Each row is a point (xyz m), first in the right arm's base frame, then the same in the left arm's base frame.
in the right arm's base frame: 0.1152 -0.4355 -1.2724
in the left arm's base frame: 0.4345 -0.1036 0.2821
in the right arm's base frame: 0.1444 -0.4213 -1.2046
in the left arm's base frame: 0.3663 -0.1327 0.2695
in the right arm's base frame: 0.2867 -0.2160 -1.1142
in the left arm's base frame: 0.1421 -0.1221 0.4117
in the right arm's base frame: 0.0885 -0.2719 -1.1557
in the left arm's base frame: 0.2559 -0.0078 0.2771
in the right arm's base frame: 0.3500 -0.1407 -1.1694
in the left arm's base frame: 0.1259 -0.1031 0.5216
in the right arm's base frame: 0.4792 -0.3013 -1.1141
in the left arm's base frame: 0.1434 -0.3144 0.4975
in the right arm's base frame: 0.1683 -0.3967 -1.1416
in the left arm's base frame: 0.2972 -0.1499 0.2613
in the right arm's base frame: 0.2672 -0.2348 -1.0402
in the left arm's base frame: 0.1003 -0.1400 0.3473
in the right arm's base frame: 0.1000 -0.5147 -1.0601
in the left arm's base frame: 0.3188 -0.2003 0.1122
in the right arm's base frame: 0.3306 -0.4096 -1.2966
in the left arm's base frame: 0.3848 -0.2327 0.4510
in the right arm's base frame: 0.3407 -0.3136 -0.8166
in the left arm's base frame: -0.0465 -0.3022 0.2299
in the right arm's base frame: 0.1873 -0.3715 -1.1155
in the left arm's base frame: 0.2576 -0.1536 0.2712
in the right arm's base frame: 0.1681 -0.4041 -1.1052
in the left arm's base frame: 0.2732 -0.1641 0.2367
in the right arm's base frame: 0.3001 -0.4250 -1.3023
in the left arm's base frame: 0.4057 -0.2197 0.4266
